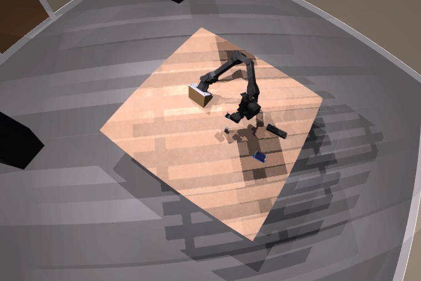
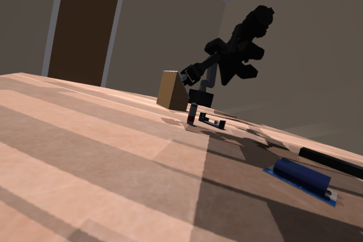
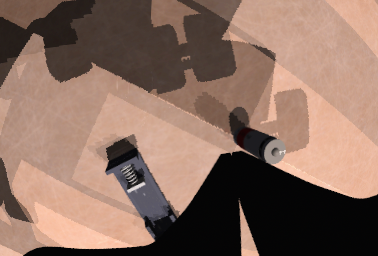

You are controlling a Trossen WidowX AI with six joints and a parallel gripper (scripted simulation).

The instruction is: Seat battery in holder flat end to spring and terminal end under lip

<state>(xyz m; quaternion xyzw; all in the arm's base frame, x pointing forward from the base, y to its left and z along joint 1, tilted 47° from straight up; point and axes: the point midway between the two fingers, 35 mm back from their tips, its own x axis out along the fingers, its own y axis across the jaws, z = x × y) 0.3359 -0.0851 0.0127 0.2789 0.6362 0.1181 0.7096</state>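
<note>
My gripper tip is now 110 mm above the battery, 60 mm to the left of it and 40 mm past it. The rest, counted from my gripper tip: card (260 mm ahead, 130 mm below, 80 mm to the right).
</note>
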